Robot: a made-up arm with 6 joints.
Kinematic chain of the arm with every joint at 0, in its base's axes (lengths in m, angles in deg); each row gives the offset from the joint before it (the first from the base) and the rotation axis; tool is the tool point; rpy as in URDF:
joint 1: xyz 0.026 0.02 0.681 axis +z
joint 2: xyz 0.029 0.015 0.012 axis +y
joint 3: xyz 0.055 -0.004 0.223 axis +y
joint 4: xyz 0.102 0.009 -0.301 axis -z
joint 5: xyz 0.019 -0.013 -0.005 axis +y
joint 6: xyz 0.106 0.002 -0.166 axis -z
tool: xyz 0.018 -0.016 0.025 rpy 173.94 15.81 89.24
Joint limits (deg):
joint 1: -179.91..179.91
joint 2: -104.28..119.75
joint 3: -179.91..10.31
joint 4: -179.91..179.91
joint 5: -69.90..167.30
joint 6: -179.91..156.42
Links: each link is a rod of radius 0.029 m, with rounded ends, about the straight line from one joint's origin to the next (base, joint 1, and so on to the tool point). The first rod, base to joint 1, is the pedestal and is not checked.
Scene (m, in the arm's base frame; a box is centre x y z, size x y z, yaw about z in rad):
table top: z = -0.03
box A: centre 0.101 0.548 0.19 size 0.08 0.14 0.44 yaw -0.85
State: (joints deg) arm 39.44 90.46 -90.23 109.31 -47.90 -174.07
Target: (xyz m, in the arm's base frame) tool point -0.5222 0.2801 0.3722
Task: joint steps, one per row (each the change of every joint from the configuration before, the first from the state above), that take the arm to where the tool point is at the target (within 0.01 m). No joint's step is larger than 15 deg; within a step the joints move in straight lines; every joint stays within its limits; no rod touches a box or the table.
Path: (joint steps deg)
1: 14.77 -8.02 -2.45 0.31 1.04 0.31
2: 14.78 -8.03 -2.46 0.31 1.03 0.32
3: 14.77 -8.02 -2.45 0.32 1.04 0.31
4: 14.78 -8.02 -2.46 0.31 1.04 0.31
5: 12.93 4.67 -3.82 -2.31 8.50 -0.63
6: 12.94 4.67 -3.81 -2.30 8.50 -0.64
7: 12.94 4.67 -3.82 -2.30 8.50 -0.64
8: 12.94 4.68 -3.82 -2.31 8.51 -0.64
9: 12.93 4.67 -3.81 -2.30 8.50 -0.64

